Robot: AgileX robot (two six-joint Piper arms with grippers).
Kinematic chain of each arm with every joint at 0, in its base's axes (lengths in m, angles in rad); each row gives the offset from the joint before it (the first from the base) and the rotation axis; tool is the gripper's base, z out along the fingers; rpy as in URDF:
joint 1: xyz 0 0 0.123 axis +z
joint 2: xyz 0 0 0 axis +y
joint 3: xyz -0.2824 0 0.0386 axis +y
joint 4: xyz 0.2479 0 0.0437 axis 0.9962 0 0.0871
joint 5: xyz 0 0 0 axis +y
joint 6: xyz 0.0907 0 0.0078 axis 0.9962 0 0.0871
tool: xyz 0 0 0 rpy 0 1.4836 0
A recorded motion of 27 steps. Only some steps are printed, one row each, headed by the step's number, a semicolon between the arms.
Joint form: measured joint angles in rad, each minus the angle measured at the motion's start. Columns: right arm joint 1, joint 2, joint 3, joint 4, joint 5, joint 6; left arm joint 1, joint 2, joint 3, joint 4, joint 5, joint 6.
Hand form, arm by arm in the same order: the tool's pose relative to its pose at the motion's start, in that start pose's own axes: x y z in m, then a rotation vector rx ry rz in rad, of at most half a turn. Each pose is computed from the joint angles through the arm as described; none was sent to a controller.
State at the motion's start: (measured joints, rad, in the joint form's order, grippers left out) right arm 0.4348 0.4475 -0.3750 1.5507 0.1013 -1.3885; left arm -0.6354 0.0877 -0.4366 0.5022 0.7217 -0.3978
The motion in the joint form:
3: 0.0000 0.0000 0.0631 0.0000 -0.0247 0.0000; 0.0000 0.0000 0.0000 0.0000 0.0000 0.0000
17: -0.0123 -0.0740 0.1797 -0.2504 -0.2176 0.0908; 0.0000 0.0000 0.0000 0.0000 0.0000 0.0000
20: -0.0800 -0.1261 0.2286 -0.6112 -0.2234 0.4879; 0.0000 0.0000 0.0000 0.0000 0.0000 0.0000
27: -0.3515 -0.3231 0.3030 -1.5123 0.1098 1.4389; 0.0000 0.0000 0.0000 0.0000 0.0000 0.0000
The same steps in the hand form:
3: 0.0209 -0.0058 0.0007 0.0344 0.0576 0.0056; 0.0000 0.0000 0.0000 0.0000 0.0000 0.0000
17: 0.0472 -0.0273 -0.0127 0.2310 0.0541 -0.1606; 0.0000 0.0000 0.0000 0.0000 0.0000 0.0000
20: 0.0548 -0.0324 -0.0207 0.2814 0.0005 -0.1258; 0.0000 0.0000 0.0000 0.0000 0.0000 0.0000
27: 0.0898 -0.0411 -0.0468 0.4635 0.1288 -0.0337; 0.0000 0.0000 0.0000 0.0000 0.0000 0.0000

